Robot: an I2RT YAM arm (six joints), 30 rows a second.
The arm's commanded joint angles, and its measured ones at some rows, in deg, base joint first. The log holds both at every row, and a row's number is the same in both.
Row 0, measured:
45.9, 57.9, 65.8, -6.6, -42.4, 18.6
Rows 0 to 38, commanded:
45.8, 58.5, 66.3, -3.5, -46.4, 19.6
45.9, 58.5, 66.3, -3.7, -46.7, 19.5
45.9, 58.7, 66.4, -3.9, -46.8, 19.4
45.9, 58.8, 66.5, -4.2, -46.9, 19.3
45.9, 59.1, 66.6, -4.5, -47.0, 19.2
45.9, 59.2, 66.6, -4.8, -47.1, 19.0
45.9, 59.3, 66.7, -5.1, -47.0, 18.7
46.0, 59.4, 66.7, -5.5, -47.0, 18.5
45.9, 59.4, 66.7, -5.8, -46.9, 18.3
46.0, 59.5, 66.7, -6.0, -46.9, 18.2
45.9, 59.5, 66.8, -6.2, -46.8, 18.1
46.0, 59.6, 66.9, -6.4, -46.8, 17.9
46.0, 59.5, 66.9, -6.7, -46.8, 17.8
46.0, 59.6, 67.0, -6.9, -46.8, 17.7
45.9, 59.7, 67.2, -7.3, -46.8, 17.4
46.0, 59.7, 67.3, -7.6, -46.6, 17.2
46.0, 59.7, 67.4, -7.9, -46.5, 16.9
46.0, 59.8, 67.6, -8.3, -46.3, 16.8
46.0, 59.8, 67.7, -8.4, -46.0, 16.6
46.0, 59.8, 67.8, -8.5, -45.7, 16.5
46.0, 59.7, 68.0, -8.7, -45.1, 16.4
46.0, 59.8, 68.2, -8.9, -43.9, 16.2
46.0, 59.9, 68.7, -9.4, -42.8, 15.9
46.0, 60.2, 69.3, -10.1, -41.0, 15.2
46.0, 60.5, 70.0, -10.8, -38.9, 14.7
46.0, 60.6, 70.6, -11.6, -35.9, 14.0
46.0, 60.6, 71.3, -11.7, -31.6, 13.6
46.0, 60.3, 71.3, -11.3, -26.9, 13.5
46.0, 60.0, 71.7, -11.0, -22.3, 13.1
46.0, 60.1, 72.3, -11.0, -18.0, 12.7
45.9, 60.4, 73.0, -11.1, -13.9, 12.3
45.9, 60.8, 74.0, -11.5, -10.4, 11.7
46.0, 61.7, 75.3, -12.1, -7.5, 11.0
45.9, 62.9, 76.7, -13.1, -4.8, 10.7
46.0, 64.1, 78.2, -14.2, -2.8, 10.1
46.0, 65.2, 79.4, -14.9, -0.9, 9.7
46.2, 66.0, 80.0, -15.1, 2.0, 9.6
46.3, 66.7, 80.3, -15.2, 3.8, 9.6
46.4, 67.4, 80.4, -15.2, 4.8, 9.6
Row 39, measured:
47.5, 66.0, 74.1, -23.3, -14.3, 10.6
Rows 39 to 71, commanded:
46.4, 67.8, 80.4, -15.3, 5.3, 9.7
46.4, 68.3, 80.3, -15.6, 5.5, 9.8
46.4, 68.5, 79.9, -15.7, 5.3, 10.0
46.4, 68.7, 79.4, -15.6, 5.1, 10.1
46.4, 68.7, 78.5, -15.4, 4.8, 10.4
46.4, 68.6, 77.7, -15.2, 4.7, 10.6
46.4, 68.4, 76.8, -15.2, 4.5, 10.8
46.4, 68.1, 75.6, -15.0, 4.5, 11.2
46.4, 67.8, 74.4, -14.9, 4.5, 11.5
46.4, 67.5, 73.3, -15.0, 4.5, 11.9
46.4, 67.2, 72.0, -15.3, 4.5, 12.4
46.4, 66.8, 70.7, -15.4, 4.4, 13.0
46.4, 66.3, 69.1, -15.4, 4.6, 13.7
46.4, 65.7, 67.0, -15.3, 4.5, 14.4
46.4, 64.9, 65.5, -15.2, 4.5, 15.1
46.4, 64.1, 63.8, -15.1, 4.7, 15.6
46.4, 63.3, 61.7, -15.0, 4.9, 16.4
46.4, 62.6, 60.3, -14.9, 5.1, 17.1
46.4, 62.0, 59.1, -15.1, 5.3, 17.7
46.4, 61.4, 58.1, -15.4, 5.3, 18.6
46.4, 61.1, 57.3, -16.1, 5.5, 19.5
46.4, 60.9, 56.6, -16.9, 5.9, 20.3
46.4, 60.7, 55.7, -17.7, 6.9, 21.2
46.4, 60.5, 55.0, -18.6, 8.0, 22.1
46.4, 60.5, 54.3, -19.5, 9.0, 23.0
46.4, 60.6, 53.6, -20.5, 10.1, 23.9
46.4, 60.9, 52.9, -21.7, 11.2, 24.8
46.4, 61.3, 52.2, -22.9, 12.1, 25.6
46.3, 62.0, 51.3, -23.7, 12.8, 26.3
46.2, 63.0, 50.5, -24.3, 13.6, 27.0
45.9, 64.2, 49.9, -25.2, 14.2, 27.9
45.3, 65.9, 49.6, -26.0, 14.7, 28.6
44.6, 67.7, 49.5, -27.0, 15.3, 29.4
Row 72, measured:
46.1, 63.2, 50.7, -23.4, 10.2, 24.5
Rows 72 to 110, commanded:
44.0, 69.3, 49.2, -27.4, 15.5, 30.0
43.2, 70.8, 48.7, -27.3, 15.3, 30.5
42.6, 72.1, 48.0, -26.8, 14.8, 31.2
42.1, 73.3, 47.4, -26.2, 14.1, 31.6
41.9, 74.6, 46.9, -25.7, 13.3, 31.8
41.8, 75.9, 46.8, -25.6, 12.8, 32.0
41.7, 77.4, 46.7, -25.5, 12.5, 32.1
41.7, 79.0, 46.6, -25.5, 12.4, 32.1
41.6, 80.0, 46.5, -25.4, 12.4, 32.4
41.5, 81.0, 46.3, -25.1, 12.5, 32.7
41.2, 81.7, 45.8, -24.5, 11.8, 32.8
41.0, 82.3, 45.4, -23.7, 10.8, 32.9
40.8, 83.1, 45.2, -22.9, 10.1, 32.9
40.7, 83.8, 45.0, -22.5, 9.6, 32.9
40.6, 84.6, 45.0, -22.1, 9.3, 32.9
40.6, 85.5, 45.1, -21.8, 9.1, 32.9
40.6, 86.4, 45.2, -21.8, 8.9, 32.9
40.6, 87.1, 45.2, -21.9, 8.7, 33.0
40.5, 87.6, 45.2, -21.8, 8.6, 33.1
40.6, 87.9, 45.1, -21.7, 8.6, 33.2
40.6, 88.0, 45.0, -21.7, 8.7, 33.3
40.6, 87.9, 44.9, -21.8, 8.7, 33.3
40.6, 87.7, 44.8, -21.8, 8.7, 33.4
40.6, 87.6, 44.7, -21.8, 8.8, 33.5
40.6, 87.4, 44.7, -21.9, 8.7, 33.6
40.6, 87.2, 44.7, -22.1, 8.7, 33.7
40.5, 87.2, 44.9, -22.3, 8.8, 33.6
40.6, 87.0, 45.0, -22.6, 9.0, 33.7
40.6, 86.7, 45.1, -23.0, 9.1, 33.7
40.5, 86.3, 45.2, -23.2, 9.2, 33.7
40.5, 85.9, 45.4, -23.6, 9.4, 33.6
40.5, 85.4, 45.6, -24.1, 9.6, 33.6
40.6, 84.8, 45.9, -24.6, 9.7, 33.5
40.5, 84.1, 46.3, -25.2, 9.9, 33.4
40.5, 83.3, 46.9, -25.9, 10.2, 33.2
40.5, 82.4, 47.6, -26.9, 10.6, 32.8
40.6, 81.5, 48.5, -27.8, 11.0, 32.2
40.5, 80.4, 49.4, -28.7, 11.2, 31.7
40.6, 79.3, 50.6, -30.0, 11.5, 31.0
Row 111, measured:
40.7, 84.9, 45.5, -26.2, 8.8, 32.7
